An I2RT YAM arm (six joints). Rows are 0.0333 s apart.
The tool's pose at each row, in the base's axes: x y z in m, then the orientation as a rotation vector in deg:
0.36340 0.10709 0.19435 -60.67 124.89 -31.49
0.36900 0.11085 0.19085 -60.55 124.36 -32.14
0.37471 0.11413 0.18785 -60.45 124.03 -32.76
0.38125 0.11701 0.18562 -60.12 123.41 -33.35
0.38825 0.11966 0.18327 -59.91 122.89 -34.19
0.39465 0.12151 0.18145 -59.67 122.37 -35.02
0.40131 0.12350 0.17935 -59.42 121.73 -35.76
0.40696 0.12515 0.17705 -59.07 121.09 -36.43
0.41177 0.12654 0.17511 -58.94 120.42 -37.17
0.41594 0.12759 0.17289 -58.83 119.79 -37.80
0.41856 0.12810 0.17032 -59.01 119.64 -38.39
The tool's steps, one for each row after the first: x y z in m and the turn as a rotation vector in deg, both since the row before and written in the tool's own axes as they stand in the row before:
-0.00436 0.00134 0.00608 0.64 -0.16 -0.19
-0.00419 0.00075 0.00585 0.53 0.00 -0.16
-0.00453 -0.00036 0.00595 0.73 -0.28 -0.04
-0.00448 -0.00058 0.00641 0.78 -0.06 -0.18
-0.00375 -0.00100 0.00571 0.79 -0.06 -0.16
-0.00387 -0.00080 0.00609 0.80 -0.20 -0.14
-0.00304 -0.00029 0.00553 0.80 -0.24 -0.05
-0.00256 -0.00021 0.00471 0.76 -0.21 -0.24
-0.00188 0.00015 0.00446 0.68 -0.22 -0.21
-0.00062 0.00085 0.00355 0.32 0.17 -0.34

